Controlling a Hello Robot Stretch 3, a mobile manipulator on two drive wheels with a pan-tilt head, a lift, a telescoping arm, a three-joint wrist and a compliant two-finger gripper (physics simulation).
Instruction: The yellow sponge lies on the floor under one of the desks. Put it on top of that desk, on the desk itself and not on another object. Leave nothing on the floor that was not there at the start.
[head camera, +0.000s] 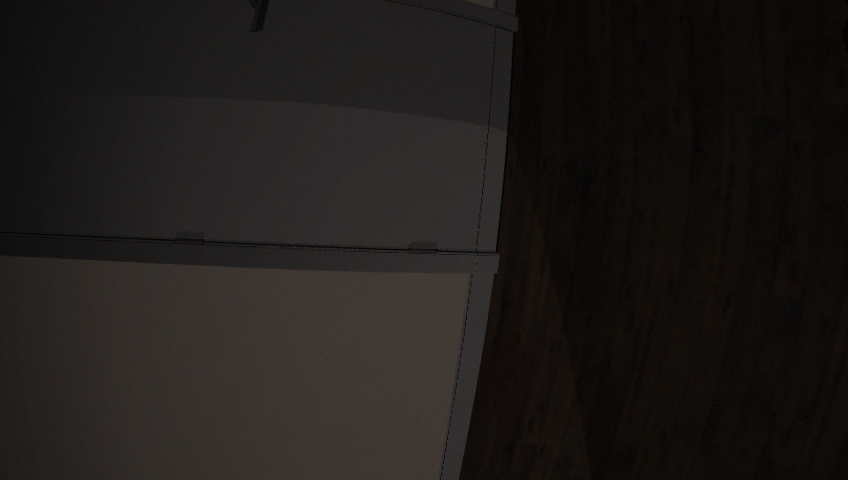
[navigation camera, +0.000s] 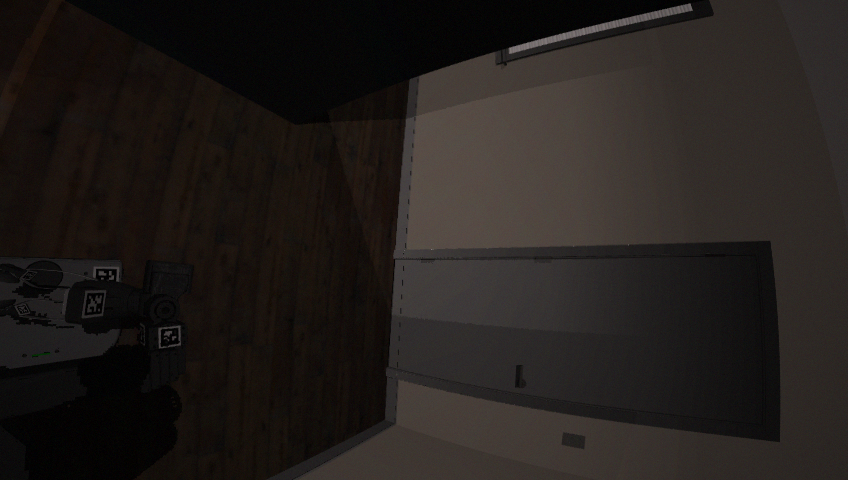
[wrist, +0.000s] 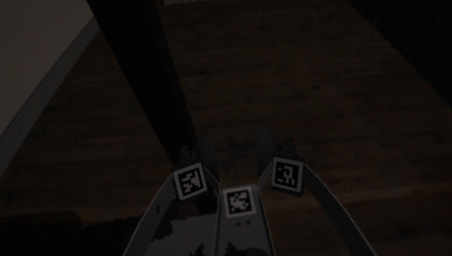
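Pixels of known places: gripper, between the fingertips: (wrist: 236, 146); robot's base, origin of its link: (navigation camera: 44, 274).
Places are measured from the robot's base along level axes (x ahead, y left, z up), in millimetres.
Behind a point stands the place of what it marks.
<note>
The yellow sponge does not show in the head, navigation or wrist view. No desk can be made out for certain. My gripper (wrist: 236, 146) {x -2, y 64, z 462 mm} is open in the wrist view, with a gap between its two fingertips and dark wooden floor showing through it. Nothing is between the fingers. In the navigation view my wrist joint (navigation camera: 163, 308) {x -21, y -149, z 684 mm} is at the lower left, beside my base (navigation camera: 59, 347) {x -178, y -35, z 160 mm}; the fingertips cannot be made out there.
A grey door (head camera: 297, 172) {x -109, y -1701, z 699 mm} (navigation camera: 571, 309) {x -185, y -1693, z 1174 mm} stands in a beige wall (head camera: 238, 356) {x 422, y -1771, z 851 mm} (navigation camera: 523, 172) {x 619, y -1790, z 910 mm}. A large black block (navigation camera: 267, 53) {x 782, y -460, z 333 mm} fills the top of the navigation view. A dark upright post (wrist: 145, 70) stands left of the gripper. Dark wooden floor (head camera: 684, 237) {x -1, y -914, z 0 mm} (navigation camera: 267, 237) {x 164, y -732, z 1 mm} (wrist: 280, 65) {x 298, y 783, z 1 mm} shows. The pictures are dark.
</note>
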